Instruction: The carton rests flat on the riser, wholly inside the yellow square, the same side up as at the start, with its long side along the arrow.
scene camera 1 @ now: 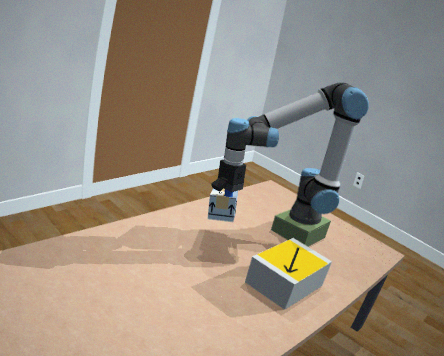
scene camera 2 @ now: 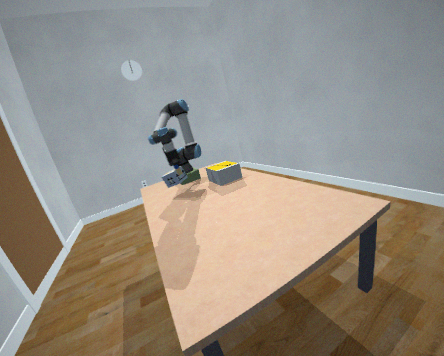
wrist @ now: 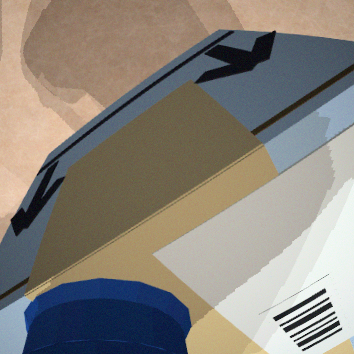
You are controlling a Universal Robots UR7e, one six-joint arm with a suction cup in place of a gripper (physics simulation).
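Observation:
The blue-grey carton (scene camera 1: 220,213) (scene camera 2: 172,179) (wrist: 150,140) hangs in the air above the table, its shadow on the table below it. Black arrows on its side point up in scene camera 1; tan tape and a white barcode label are on its top. My gripper, a blue suction cup (scene camera 1: 229,193) (scene camera 2: 176,167) (wrist: 106,317), sits on the taped top and holds it. The grey riser (scene camera 1: 267,281) (scene camera 2: 216,176) stands apart from the carton. On its top is the yellow square (scene camera 1: 311,261) (scene camera 2: 219,166) with a black arrow (scene camera 1: 294,261). The carton's exact tilt is hard to judge.
The arm's green base block (scene camera 1: 295,229) (scene camera 2: 192,176) stands on the table (scene camera 1: 125,300) (scene camera 2: 260,225), behind the riser in scene camera 1. The riser is close to the table's right edge in that view.

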